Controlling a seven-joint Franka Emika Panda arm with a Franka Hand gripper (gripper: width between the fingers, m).
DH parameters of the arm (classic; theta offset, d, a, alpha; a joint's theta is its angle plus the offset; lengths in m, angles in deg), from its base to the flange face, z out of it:
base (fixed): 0 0 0 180
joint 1: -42.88 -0.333 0 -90
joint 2: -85.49 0 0 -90
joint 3: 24.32 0.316 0.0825 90
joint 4: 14.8 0 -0.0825 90
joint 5: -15.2 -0.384 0 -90
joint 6: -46.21 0 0.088 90
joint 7: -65.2 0.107 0 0
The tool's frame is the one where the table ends.
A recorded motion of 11 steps. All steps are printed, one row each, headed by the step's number.
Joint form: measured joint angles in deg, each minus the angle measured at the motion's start. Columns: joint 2, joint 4, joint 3, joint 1, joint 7, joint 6, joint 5.
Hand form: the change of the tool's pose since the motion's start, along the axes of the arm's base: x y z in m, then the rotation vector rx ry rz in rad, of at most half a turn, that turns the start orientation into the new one. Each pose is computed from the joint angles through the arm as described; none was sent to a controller.
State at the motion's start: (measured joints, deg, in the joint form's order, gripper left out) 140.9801 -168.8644 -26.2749 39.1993 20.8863 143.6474 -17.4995
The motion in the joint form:
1: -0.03 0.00 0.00 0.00 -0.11 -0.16 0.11
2: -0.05 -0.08 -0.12 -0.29 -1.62 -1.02 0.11
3: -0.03 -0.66 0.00 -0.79 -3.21 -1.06 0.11
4: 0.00 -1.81 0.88 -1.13 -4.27 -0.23 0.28
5: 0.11 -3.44 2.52 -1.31 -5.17 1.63 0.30
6: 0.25 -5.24 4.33 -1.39 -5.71 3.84 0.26
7: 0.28 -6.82 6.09 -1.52 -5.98 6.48 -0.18
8: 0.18 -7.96 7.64 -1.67 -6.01 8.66 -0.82
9: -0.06 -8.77 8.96 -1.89 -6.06 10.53 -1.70
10: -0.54 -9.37 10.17 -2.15 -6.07 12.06 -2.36
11: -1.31 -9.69 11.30 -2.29 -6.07 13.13 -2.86
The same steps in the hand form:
1: -0.0002 0.0000 -0.0004 -0.0018 0.0017 0.0034
2: -0.0021 0.0015 -0.0021 0.0014 0.0012 0.0376
3: -0.0036 0.0045 -0.0070 0.0005 -0.0040 0.0711
4: -0.0049 0.0096 -0.0162 -0.0158 -0.0074 0.0942
5: -0.0058 0.0166 -0.0283 -0.0424 -0.0177 0.1099
6: -0.0068 0.0229 -0.0415 -0.0718 -0.0277 0.1169
7: -0.0066 0.0289 -0.0525 -0.0950 -0.0436 0.1149
8: -0.0063 0.0345 -0.0608 -0.1113 -0.0558 0.1107
9: -0.0058 0.0398 -0.0671 -0.1198 -0.0664 0.1073
10: -0.0051 0.0450 -0.0733 -0.1297 -0.0715 0.1074
11: -0.0041 0.0497 -0.0791 -0.1402 -0.0694 0.1099

